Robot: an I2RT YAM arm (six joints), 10 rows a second.
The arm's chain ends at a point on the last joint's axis. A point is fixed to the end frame.
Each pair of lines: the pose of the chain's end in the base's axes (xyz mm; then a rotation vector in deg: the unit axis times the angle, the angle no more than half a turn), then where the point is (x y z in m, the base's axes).
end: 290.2 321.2 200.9 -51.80 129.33 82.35
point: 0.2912 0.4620 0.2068
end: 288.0 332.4 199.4 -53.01 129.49 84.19
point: 0.2855 0.4731 0.2063
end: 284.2 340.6 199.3 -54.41 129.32 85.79
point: 0.2781 0.4812 0.2074
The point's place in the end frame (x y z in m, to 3 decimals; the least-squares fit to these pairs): -0.052 0.045 0.123
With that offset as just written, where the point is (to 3 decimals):
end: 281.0 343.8 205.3 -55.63 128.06 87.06
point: 0.272 0.484 0.216
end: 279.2 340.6 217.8 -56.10 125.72 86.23
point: 0.271 0.481 0.230
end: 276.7 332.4 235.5 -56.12 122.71 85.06
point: 0.269 0.472 0.251
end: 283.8 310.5 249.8 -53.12 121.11 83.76
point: 0.283 0.450 0.268
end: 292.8 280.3 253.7 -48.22 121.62 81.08
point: 0.302 0.420 0.272
